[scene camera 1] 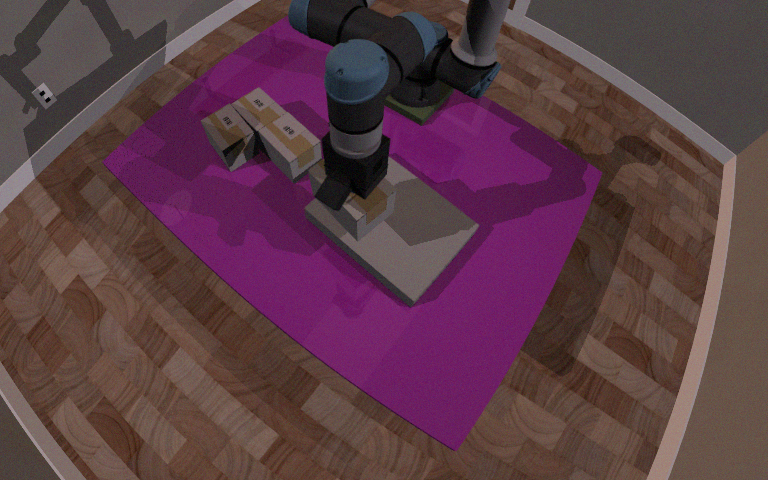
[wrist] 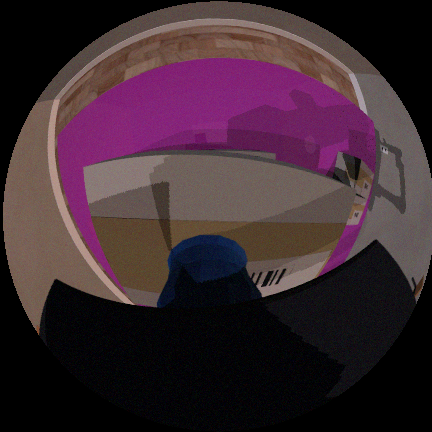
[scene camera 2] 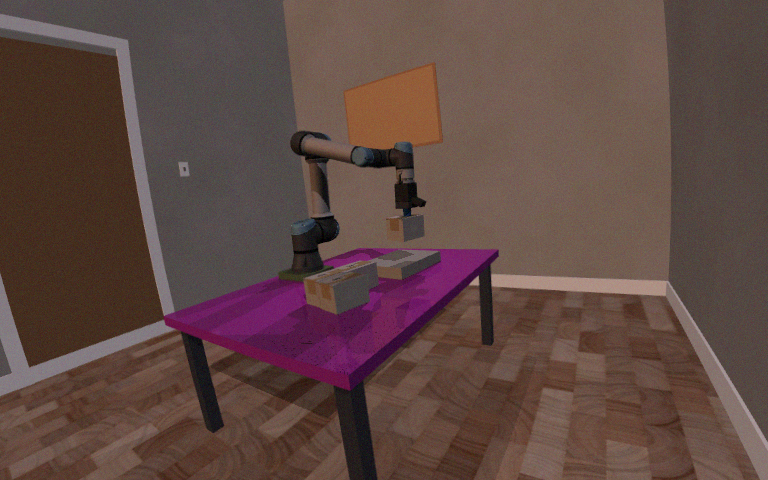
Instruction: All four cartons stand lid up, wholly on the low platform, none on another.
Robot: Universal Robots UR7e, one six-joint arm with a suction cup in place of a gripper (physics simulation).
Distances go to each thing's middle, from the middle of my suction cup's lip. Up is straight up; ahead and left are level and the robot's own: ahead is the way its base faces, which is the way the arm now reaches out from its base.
Labels:
Now: suction cup 230 mm above the low grey platform (scene camera 1: 406, 252), 80 mm past it and 40 mm to the right of it.

